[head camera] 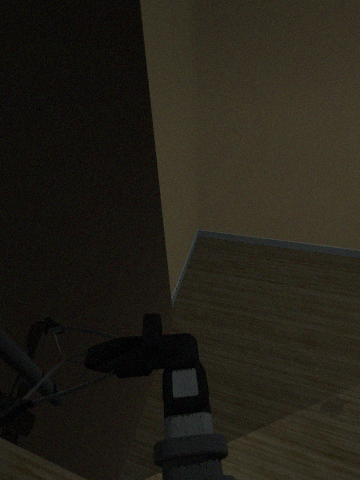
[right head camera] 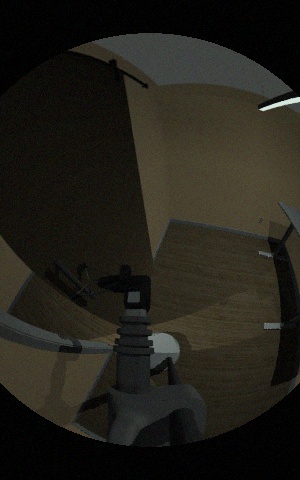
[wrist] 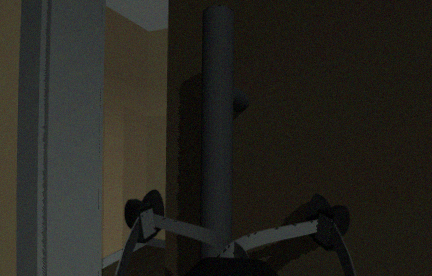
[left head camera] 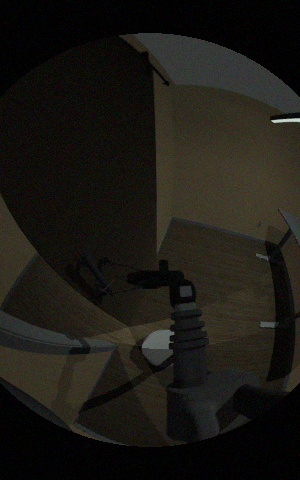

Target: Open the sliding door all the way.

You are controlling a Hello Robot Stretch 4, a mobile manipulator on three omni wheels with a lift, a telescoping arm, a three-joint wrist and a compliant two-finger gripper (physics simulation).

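Places are measured from the robot's base along level axes (x left, y back, z up), in millimetres.
Pixels of known places: gripper, between the fingertips: [wrist: 234, 209]; robot's base, origin of its link: [right head camera: 158, 350] [left head camera: 162, 346].
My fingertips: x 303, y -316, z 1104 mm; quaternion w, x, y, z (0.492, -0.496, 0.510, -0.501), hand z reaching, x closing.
Ahead of a thing's pixels: the offset from my fingertips to its middle. "spot": to the spot under its first point. Level surfaces: height alone.
The sliding door [head camera: 75, 175] [left head camera: 90, 150] [right head camera: 65, 150] [wrist: 350, 125] is a tall, dark panel at the left of the head views. In the wrist view a gap shows between its left edge and a pale door frame [wrist: 75, 125], so it stands partly open. A grey vertical bar handle @[spot: dx -38, dy +23, dz +28 mm] [head camera: 25, 367] [left head camera: 96, 272] [right head camera: 71, 280] [wrist: 217, 125] is fixed to the door. My gripper [head camera: 32, 372] [left head camera: 104, 278] [right head camera: 85, 281] [wrist: 234, 209] is open at the handle. In the wrist view the bar lies between the spread fingertips, nearer the left one, with space on both sides. The depth between tips and bar is unclear.
A dark rail @[spot: dx -310, dy -942, dz +1039 mm] [left head camera: 157, 72] [right head camera: 131, 77] runs above the door. Beige walls [head camera: 280, 115] and a wood floor @[dz -1131 mm] [head camera: 260, 310] lie to its right. A table @[dz -181 mm] [left head camera: 292, 225] [right head camera: 290, 217] stands at the far right. The scene is dim.
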